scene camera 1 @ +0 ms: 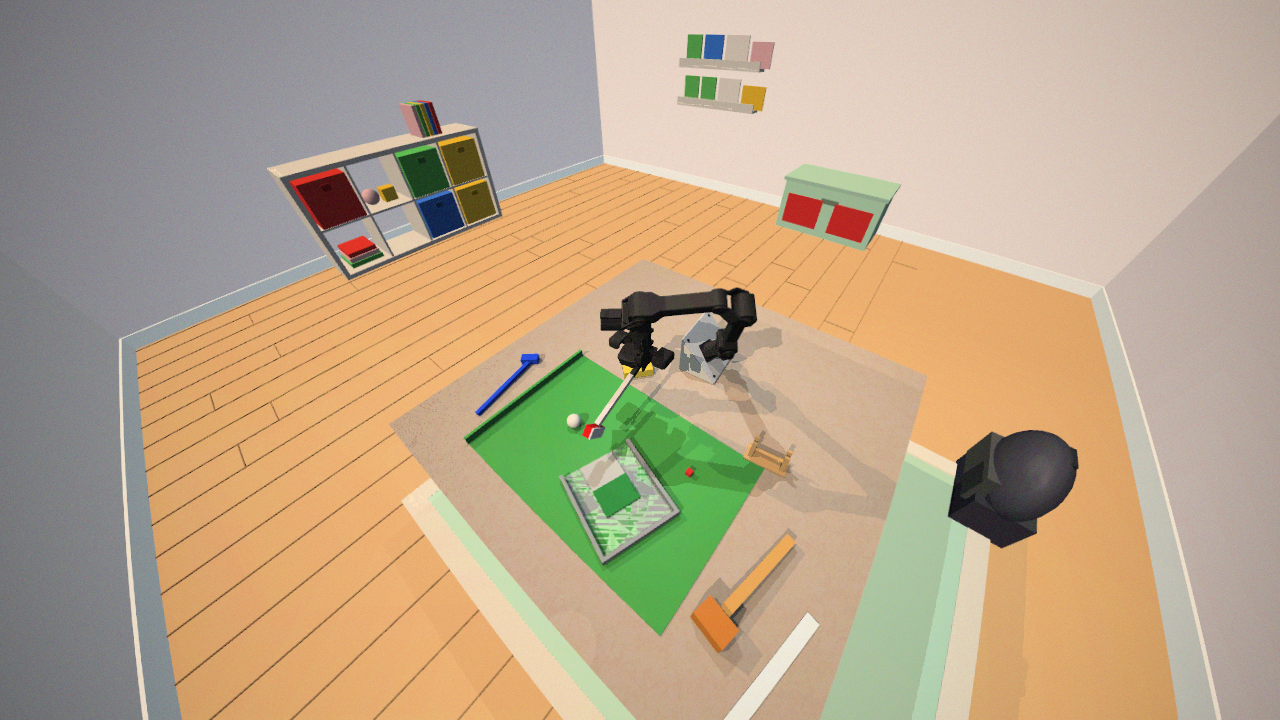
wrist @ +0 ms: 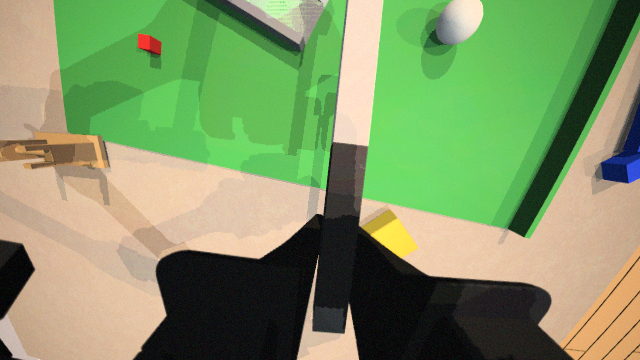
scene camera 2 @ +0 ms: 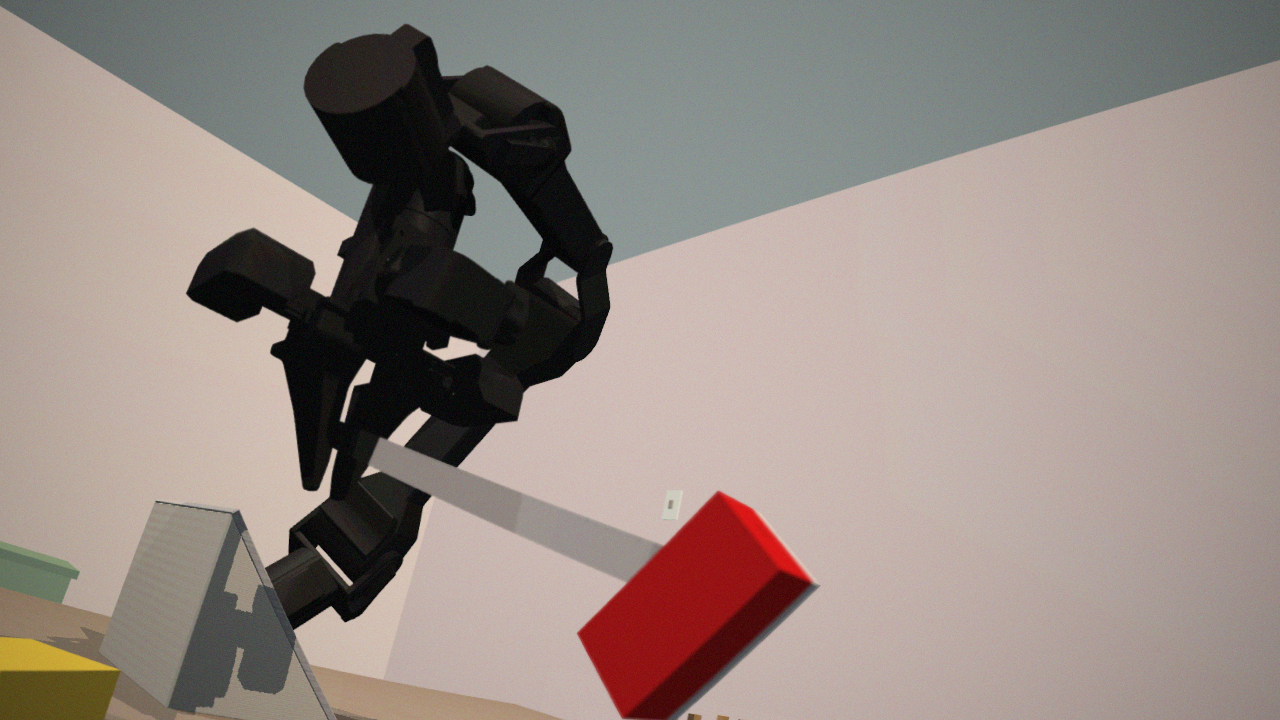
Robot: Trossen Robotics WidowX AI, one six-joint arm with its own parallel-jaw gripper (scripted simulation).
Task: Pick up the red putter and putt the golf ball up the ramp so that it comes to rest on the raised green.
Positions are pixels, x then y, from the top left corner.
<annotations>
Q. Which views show the orange mallet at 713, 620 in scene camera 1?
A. Scene camera 1 only.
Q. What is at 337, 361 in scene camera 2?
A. My gripper.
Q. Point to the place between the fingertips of my gripper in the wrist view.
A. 331, 222
</annotations>
